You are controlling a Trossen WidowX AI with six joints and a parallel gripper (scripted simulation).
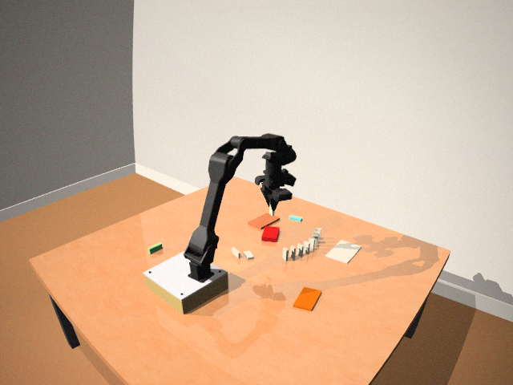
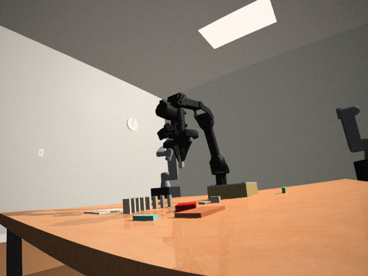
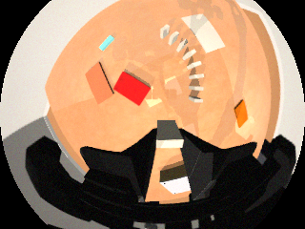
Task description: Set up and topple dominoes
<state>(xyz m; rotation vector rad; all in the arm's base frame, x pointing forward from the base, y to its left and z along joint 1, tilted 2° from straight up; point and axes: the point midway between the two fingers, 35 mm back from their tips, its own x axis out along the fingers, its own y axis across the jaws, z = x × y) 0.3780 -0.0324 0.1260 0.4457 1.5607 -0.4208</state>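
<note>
Now: the red block 9 cm ahead of my gripper tip, 5 cm to the left of it and 16 cm below it. Also, from my gripper tip: brown slab (18 cm ahead, 14 cm to the left, 17 cm below); then white sheet (14 cm ahead, 26 cm to the right, 17 cm below); then cyan block (28 cm ahead, 4 cm to the left, 17 cm below).
</note>
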